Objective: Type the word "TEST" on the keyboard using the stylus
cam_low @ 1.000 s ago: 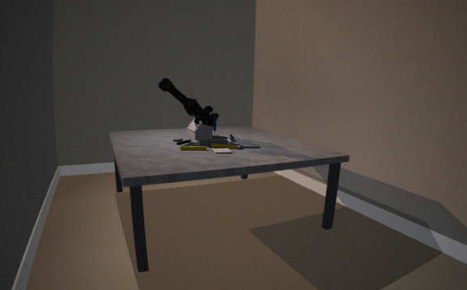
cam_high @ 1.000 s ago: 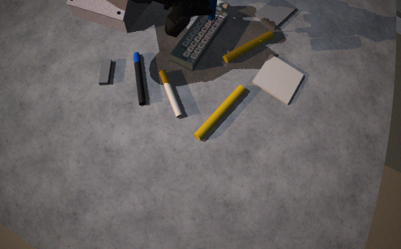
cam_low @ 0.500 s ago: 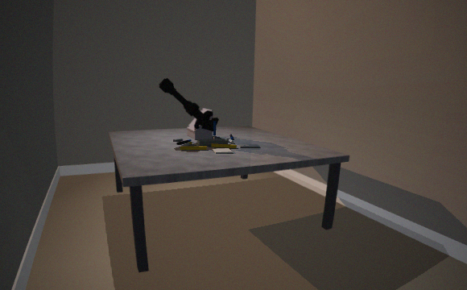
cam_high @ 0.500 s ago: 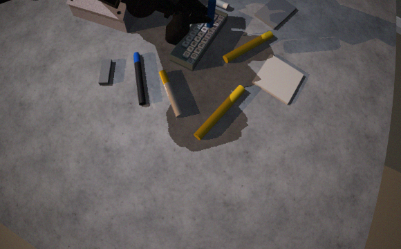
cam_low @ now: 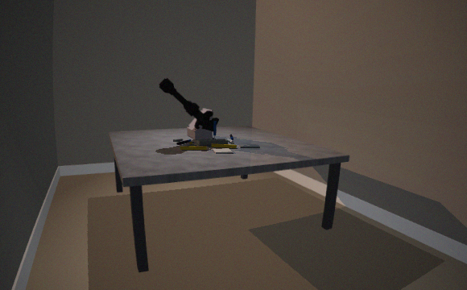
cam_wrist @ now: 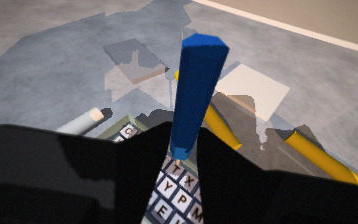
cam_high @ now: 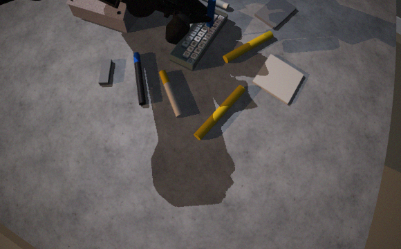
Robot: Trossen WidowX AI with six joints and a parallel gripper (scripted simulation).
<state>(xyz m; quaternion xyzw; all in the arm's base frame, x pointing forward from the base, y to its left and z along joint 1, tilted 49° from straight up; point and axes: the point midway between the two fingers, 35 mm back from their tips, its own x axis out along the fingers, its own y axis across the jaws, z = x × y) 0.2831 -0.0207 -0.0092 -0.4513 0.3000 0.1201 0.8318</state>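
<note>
Now: the T key 8 cm below my gripper tip. Also, from my gripper tip: blue stylus (2 cm below); yellow-and-white marker (17 cm to the right, 8 cm below, 2 cm behind); white cylinder (13 cm to the left, 8 cm below, 5 cm behind).
</note>
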